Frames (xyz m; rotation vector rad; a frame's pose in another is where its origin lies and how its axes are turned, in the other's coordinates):
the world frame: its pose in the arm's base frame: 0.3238 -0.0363 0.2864 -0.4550 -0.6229 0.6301
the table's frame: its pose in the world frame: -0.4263 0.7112 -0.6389 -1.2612 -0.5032 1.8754
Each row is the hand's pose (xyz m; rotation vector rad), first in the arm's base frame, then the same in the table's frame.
Working: the arm's base frame: its pose in the table's frame: -0.7141 -0.2693 0.1161 -2.1063 -0.8693 2.0453

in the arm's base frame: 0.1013 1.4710 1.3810 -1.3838 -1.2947 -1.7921
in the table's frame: -1.5221 -1.9014 -0.7583 -0.9410 2.7389 -1.0251
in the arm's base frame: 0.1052 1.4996 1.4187 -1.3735 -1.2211 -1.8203
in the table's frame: -1.5482 -1.9358 -0.7782 -0.8902 2.8026 -1.0040
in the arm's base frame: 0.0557 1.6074 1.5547 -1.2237 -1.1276 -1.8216
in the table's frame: -1.6371 -2.0919 -0.7950 0.7364 -2.7748 1.0971
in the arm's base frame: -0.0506 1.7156 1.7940 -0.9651 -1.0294 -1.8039
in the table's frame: -1.8201 -2.3069 -0.7721 0.5204 -2.5863 1.2293
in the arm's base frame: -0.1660 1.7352 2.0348 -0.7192 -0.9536 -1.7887
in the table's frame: -2.0339 -2.4525 -0.7028 0.3629 -2.3822 1.3257
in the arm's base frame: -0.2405 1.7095 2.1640 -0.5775 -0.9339 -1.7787
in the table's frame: -2.1602 -2.5059 -0.6386 0.3079 -2.2560 1.3798
